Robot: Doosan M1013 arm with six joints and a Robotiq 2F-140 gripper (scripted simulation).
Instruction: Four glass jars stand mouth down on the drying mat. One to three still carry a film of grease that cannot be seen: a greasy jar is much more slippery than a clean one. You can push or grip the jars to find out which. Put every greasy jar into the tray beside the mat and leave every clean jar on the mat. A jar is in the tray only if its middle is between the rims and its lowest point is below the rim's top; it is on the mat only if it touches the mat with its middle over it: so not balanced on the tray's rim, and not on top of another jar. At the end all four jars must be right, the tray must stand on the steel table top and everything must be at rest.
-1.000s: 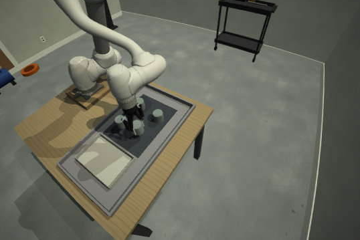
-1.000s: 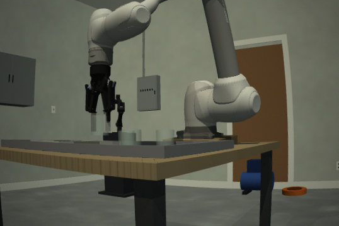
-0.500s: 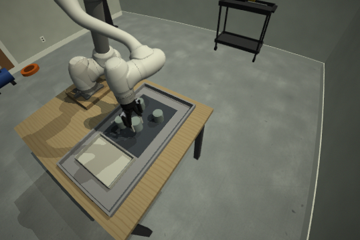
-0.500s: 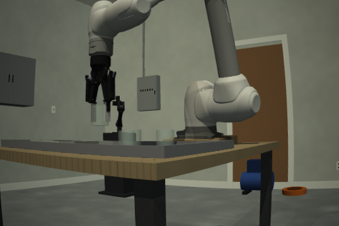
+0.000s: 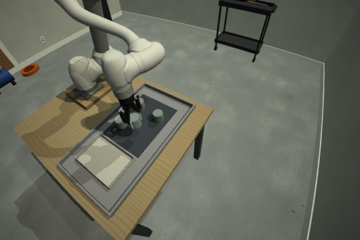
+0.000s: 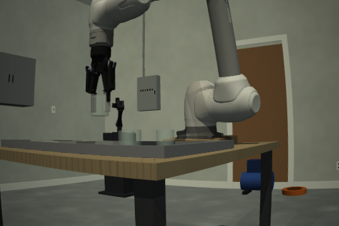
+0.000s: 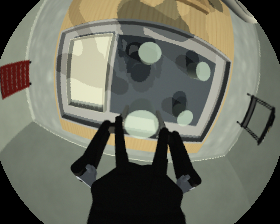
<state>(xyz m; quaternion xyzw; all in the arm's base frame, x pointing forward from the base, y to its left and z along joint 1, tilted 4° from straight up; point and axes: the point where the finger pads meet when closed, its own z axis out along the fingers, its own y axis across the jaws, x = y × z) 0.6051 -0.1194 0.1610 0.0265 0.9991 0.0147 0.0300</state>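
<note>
Now: hand 80 mm past the cream tray, 230 mm to the left of it and 160 mm above it. Also, from my hand: dark drying mat: 60 mm behind, 90 mm to the left, 160 mm below; then grey steel table top: 60 mm behind, 20 mm to the right, 170 mm below.
</note>
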